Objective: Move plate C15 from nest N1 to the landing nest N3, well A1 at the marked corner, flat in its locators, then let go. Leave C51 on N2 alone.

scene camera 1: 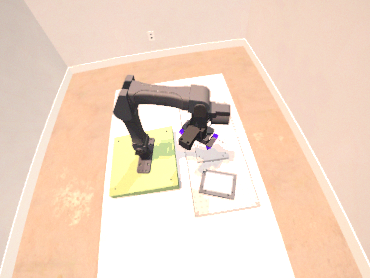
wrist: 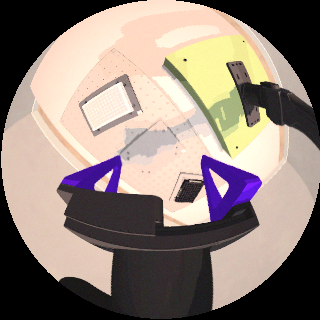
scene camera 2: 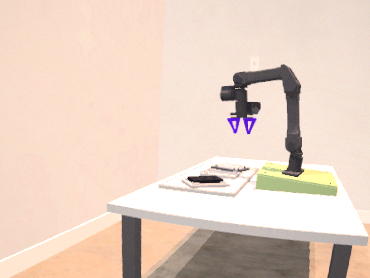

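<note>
A white plate (scene camera 1: pixel 218 183) (scene camera 2: pixel 231 166) (wrist: pixel 107 106) sits in a dark grey framed nest (scene camera 1: pixel 216 195) (wrist: pixel 132 92). A black plate (scene camera 2: pixel 205 179) (wrist: pixel 189 190) sits in a pale nest (scene camera 2: pixel 217 184) at the board's other end; the arm hides it in scene camera 1. Between them is a pale nest (scene camera 1: pixel 212 155) (wrist: pixel 150 137) with no plate on it, partly in the arm's shadow. No plate or nest label is readable, nor is the marked corner. My gripper (scene camera 1: pixel 196 137) (scene camera 2: pixel 242 132) (wrist: pixel 160 158) is open and empty, high above the board, pointing down.
The nests stand on a pale perforated board (scene camera 2: pixel 172 185) (wrist: pixel 75 115) on the white table (scene camera 1: pixel 150 230) (scene camera 2: pixel 175 212). The arm's base stands on a raised green block (scene camera 1: pixel 122 180) (scene camera 2: pixel 300 185) (wrist: pixel 200 75) beside the board.
</note>
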